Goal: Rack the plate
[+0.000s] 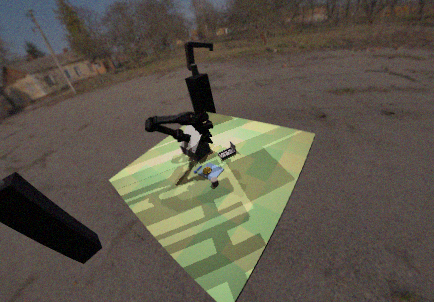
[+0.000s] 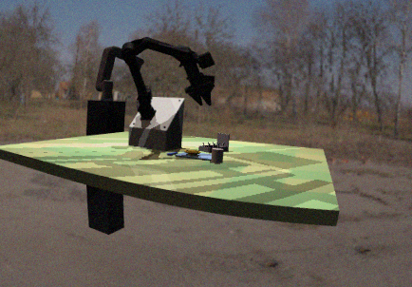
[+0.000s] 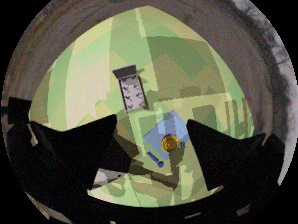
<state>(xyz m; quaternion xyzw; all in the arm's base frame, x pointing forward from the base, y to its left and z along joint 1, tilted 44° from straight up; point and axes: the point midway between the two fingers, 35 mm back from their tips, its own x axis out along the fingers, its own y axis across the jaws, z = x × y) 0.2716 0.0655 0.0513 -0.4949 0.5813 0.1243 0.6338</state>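
The plate lies 190 mm below my gripper tip, 120 mm to the right of it and 10 mm ahead of it. Round my gripper tip: dish rack: 190 mm below, 100 mm to the left, 10 mm ahead; blue mat: 210 mm below, 110 mm to the right, 20 mm ahead.
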